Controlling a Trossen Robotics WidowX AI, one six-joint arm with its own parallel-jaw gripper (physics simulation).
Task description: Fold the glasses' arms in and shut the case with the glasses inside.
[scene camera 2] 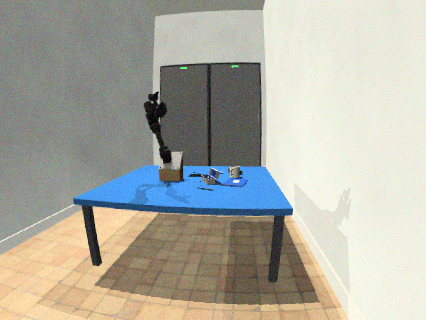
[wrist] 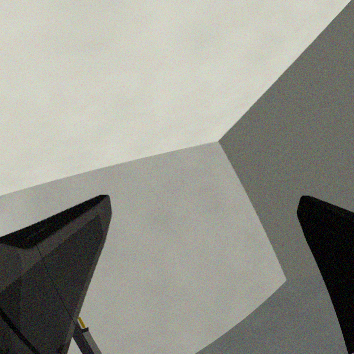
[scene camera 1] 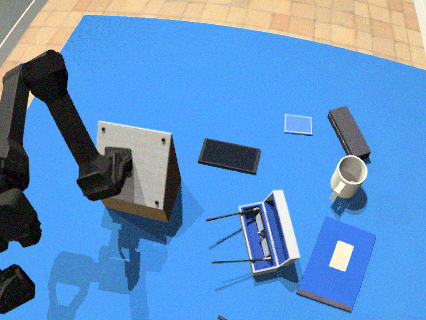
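Observation:
The open white case with blue lining stands on the blue table, its lid raised on the right side in scene camera 1. The glasses lie in its tray. Both of their dark arms stick out to the left past the case's edge, one near each end, roughly parallel and unfolded. My gripper is open and empty in the wrist view, with bare wall and ceiling between its fingers. In scene camera 2 the arm is raised high above its base, well away from the case.
A wooden base block with a metal top carries the arm. Around the case are a black phone, a small blue card, a dark box, a white mug and a blue notebook. A thin dark stick lies nearby.

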